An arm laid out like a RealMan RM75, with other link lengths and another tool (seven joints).
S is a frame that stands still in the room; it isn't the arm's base.
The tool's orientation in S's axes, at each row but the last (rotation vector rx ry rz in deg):
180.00 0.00 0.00
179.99 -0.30 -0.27
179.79 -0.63 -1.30
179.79 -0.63 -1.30
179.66 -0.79 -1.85
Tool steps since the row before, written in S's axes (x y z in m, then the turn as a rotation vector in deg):
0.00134 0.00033 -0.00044 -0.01 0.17 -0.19
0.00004 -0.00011 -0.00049 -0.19 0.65 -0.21
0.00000 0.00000 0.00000 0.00 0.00 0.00
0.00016 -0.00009 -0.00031 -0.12 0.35 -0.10
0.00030 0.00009 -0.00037 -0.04 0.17 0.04
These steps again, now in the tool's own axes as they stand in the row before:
0.00134 -0.00033 0.00044 -0.01 -0.17 0.19
0.00004 0.00011 0.00049 -0.19 -0.65 0.21
0.00000 0.00000 0.00000 0.00 0.00 0.00
0.00017 0.00009 0.00031 -0.12 -0.35 0.10
0.00031 -0.00009 0.00036 -0.04 -0.17 -0.04

